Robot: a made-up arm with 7 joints. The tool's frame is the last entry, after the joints.
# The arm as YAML. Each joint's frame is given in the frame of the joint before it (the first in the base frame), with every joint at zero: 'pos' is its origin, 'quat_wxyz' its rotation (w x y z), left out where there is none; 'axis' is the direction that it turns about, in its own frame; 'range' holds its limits. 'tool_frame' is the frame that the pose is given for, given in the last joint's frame.
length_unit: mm
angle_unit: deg
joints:
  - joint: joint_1
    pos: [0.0, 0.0, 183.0]
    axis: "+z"
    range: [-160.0, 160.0]
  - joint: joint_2
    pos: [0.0, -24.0, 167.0]
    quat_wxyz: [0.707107, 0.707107, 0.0, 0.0]
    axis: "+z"
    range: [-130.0, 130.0]
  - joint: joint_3
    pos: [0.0, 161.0, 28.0]
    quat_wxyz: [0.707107, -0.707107, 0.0, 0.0]
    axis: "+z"
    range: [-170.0, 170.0]
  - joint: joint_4
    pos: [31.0, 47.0, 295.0]
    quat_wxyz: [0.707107, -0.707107, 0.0, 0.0]
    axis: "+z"
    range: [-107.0, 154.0]
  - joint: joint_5
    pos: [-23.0, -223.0, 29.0]
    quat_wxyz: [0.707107, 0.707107, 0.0, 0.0]
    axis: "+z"
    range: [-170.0, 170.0]
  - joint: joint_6
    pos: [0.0, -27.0, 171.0]
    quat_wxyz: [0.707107, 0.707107, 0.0, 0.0]
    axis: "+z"
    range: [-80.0, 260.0]
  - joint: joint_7
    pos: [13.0, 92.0, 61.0]
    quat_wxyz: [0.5, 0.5, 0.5, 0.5]
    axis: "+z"
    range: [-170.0, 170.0]
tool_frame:
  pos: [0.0, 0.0, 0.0]
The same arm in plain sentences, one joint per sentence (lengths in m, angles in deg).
The arm has seven revolute joints in a row. What follows holds with every joint at zero, and every direction is one of the base frame's. Joint 1 is mounted 0.183 m along +z from the base frame's origin and rotates about +z, from -160 to 160 deg. Joint 2 is mounted 0.024 m along -y and 0.167 m along +z from joint 1 and rotates about -y, from -130 to 130 deg. Joint 3 is mounted 0.028 m along -y and 0.161 m along +z from joint 2 and rotates about +z, from -170 to 170 deg. Joint 4 is mounted 0.031 m along +x and 0.047 m along +y and 0.295 m along +z from joint 3 and rotates about +y, from -107 to 154 deg. Joint 5 is mounted 0.023 m along -x and 0.029 m along +y and 0.223 m along +z from joint 4 and rotates about +z, from -170 to 170 deg. Joint 6 is mounted 0.027 m along -y and 0.171 m along +z from joint 5 and rotates about -y, from -80 to 260 deg. Joint 7 is mounted 0.013 m along +x and 0.061 m along -y and 0.092 m along +z from joint 6 and rotates about +x, from -170 to 170 deg. The tool frame, which is the frame that the pose is given for, is mounted at the same point as joint 7; its axes are the base frame's turned by roll 180, pitch -90 and yaw 0 deg (as in URDF: about the fixed x, then y, then z).
